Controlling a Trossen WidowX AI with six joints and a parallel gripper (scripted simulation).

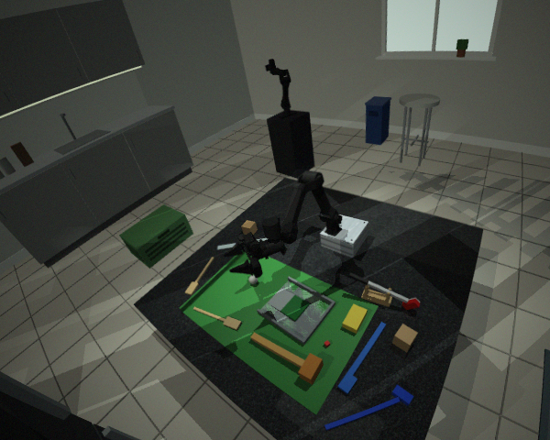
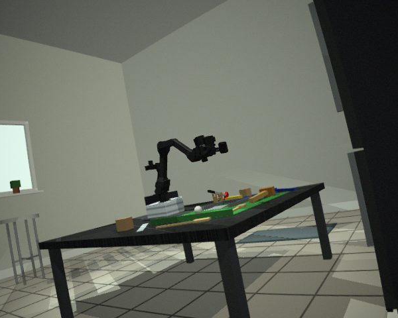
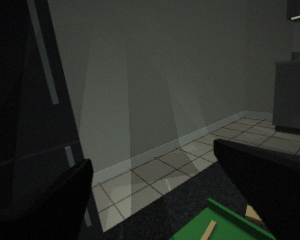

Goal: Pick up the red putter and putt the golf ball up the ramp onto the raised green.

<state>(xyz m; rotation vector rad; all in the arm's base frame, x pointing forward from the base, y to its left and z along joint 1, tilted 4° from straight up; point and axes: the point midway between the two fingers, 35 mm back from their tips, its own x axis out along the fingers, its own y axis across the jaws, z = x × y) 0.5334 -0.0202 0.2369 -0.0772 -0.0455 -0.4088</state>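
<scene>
Right now the small wooden stand is 390 mm to the left of my gripper tip, 390 mm behind it and 300 mm below it. From my gripper tip the other things lie so: white golf ball 310 mm below, 140 mm behind, 110 mm to the right; then small red piece 340 mm to the left, 320 mm below, 100 mm behind.
</scene>
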